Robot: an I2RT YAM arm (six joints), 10 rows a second.
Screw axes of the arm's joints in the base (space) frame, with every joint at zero. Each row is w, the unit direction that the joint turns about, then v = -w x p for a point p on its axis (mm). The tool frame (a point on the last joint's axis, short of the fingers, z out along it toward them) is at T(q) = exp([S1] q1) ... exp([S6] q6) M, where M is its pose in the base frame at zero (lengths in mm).
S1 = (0, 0, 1, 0.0, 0.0, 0.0)
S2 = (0, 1, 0, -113.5, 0.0, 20.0)
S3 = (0, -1, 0, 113.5, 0.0, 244.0)
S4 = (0, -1, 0, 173.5, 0.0, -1.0)
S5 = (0, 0, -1, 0.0, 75.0, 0.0)
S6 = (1, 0, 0, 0.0, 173.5, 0.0)
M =
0 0 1 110.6
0 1 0 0.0
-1 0 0 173.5
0 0 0 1
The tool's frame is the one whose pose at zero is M.
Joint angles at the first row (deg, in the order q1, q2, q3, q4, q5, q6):
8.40 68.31 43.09 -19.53 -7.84 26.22
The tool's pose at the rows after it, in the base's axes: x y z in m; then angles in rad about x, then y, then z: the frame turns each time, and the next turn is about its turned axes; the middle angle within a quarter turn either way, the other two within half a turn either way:
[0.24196 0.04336 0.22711 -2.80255 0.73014 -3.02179]
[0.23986 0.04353 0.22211 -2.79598 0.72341 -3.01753]
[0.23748 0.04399 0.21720 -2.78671 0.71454 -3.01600]
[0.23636 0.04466 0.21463 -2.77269 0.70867 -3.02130]
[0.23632 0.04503 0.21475 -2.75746 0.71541 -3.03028]
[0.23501 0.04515 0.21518 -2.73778 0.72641 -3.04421]
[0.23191 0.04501 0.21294 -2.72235 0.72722 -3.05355]
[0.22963 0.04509 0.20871 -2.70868 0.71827 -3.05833]
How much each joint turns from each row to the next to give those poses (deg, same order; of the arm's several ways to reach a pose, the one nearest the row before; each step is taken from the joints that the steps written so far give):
0.59 0.00 -0.94 0.48 -0.24 0.46
0.07 -0.15 -1.18 0.77 -0.35 0.50
0.13 -0.17 -1.16 0.65 -0.46 0.48
0.11 -0.05 -0.61 0.48 -0.61 0.28
0.02 -0.15 -0.26 0.72 -0.46 0.18
0.00 -0.59 -0.55 0.88 -0.54 0.11
0.00 -0.72 -1.05 0.63 -0.59 0.11
0.00 -0.20 -1.05 0.61 -0.75 0.19

